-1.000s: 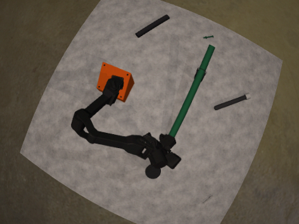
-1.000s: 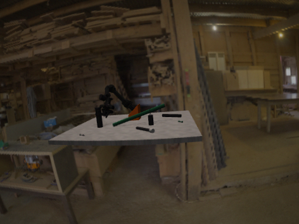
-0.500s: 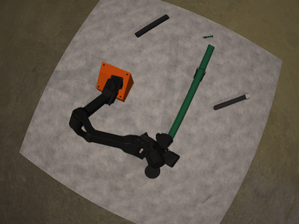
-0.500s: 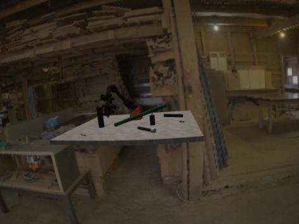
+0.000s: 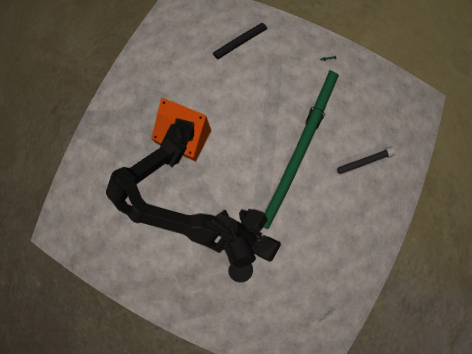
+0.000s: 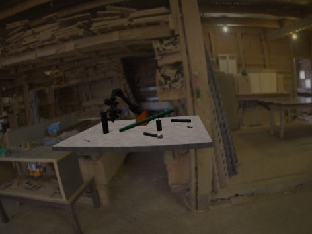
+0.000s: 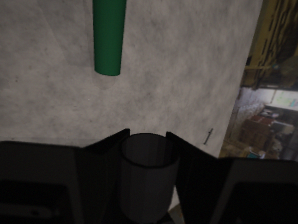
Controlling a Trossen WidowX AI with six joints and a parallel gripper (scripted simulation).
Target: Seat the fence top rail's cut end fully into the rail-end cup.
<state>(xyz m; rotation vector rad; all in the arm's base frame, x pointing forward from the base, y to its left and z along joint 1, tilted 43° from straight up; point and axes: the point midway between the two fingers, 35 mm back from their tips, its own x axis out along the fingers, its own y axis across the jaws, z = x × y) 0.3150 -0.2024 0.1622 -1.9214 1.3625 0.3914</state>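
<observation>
My gripper tip is now 30 mm below the black rail-end cup, 20 mm to the left of it and 20 mm past it. The rest, counted from my gripper tip: short post 440 mm to the left, 40 mm ahead; then green screw 730 mm to the left, 100 mm below, 50 mm ahead; then black bar 680 mm to the left, 290 mm behind, 90 mm below.
</observation>
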